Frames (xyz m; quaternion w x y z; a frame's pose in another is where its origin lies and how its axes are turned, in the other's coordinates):
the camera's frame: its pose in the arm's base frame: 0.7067 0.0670 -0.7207 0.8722 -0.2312 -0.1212 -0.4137
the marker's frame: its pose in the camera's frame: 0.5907 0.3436 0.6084 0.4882 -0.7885 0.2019 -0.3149
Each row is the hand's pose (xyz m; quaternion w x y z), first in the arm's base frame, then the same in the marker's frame.
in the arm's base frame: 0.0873 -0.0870 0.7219 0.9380 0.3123 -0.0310 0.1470
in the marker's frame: 0.8012 0.0849 -1.2576 0.1853 -0.6446 0.2582 -0.6954
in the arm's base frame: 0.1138 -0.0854 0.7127 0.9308 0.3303 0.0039 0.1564
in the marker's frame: 0.7922 0.0809 -1.2313 0.1914 -0.6171 0.2459 -0.7226
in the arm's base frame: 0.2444 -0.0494 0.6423 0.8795 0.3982 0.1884 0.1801
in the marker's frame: 0.7108 0.0582 -1.1042 0.1909 -0.4686 0.1756 -0.8445
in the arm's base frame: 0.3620 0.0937 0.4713 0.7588 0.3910 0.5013 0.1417
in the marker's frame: 0.4834 0.0310 -0.9987 0.0630 -0.2063 0.0662 -0.9742
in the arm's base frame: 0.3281 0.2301 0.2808 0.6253 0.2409 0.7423 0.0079
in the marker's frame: 0.2523 0.0714 -1.0303 0.1925 -0.0046 0.0144 0.9812
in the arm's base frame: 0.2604 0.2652 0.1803 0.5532 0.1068 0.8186 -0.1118
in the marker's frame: 0.1572 0.1346 -1.0839 0.3760 -0.0749 0.0499 0.9222
